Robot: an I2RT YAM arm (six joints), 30 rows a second.
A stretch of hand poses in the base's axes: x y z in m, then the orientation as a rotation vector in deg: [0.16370 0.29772 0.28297 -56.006 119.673 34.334]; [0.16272 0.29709 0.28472 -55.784 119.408 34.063]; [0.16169 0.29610 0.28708 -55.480 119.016 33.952]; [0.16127 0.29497 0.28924 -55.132 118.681 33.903]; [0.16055 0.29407 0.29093 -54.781 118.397 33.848]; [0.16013 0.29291 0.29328 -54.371 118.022 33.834]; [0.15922 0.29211 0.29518 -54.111 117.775 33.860]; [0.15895 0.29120 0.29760 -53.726 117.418 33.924]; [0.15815 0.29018 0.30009 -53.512 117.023 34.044]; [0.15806 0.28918 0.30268 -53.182 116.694 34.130]
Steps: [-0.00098 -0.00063 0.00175 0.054 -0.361 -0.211]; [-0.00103 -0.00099 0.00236 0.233 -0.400 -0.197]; [-0.00042 -0.00113 0.00216 0.262 -0.328 -0.216]; [-0.00072 -0.00090 0.00169 0.238 -0.287 -0.227]; [-0.00042 -0.00116 0.00235 0.325 -0.349 -0.243]; [-0.00091 -0.00080 0.00190 0.230 -0.213 -0.140]; [-0.00027 -0.00091 0.00242 0.352 -0.296 -0.200]; [-0.00080 -0.00102 0.00249 0.328 -0.292 -0.054]; [-0.00009 -0.00100 0.00259 0.330 -0.258 -0.158]
